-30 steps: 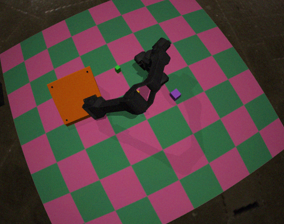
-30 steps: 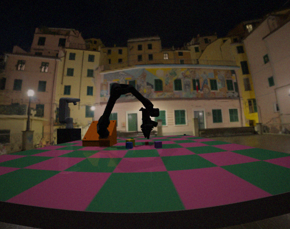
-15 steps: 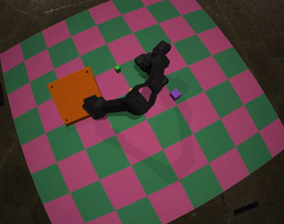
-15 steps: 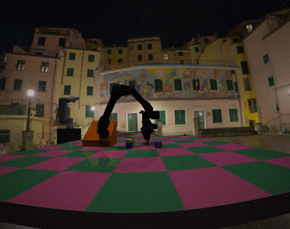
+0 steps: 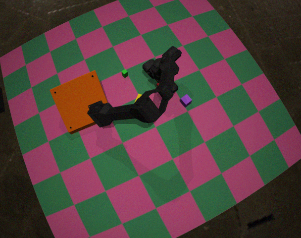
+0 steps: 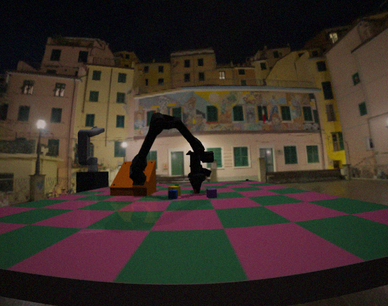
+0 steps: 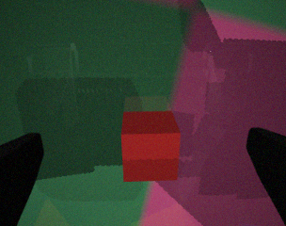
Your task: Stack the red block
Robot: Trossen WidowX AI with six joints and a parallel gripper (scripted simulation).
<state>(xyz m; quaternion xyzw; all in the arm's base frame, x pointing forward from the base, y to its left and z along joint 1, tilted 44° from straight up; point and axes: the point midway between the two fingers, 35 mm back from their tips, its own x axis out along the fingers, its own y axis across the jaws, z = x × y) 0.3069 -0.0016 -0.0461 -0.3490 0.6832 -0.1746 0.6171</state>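
Right now the red block is right at my gripper tip. Also, from my gripper tip: blue block 12 cm to the right, 10 cm behind, 1 cm above; then purple block 12 cm to the right, 8 cm ahead, 1 cm above; then yellow block 11 cm behind, 5 cm to the right, 1 cm above.
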